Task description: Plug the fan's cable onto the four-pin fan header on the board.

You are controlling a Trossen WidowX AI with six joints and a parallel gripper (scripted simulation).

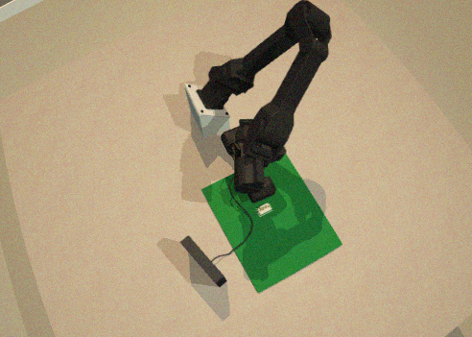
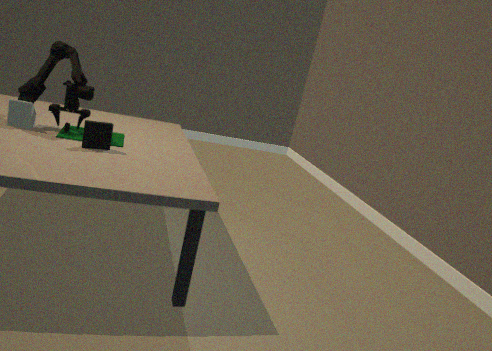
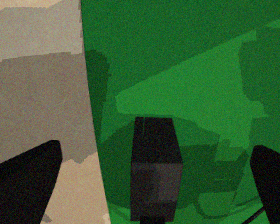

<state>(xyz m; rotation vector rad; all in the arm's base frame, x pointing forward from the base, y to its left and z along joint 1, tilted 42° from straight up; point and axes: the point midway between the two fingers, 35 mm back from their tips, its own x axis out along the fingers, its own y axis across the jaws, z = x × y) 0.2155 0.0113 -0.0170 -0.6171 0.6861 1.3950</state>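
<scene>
Right now the white four-pin header is 9 cm ahead of my gripper tip and 2 cm below it. The rest, counted from my gripper tip: dark fan (15 cm ahead, 18 cm to the right, 4 cm above); dark fan plug (1 cm to the right); green board (12 cm ahead, 4 cm below).
</scene>
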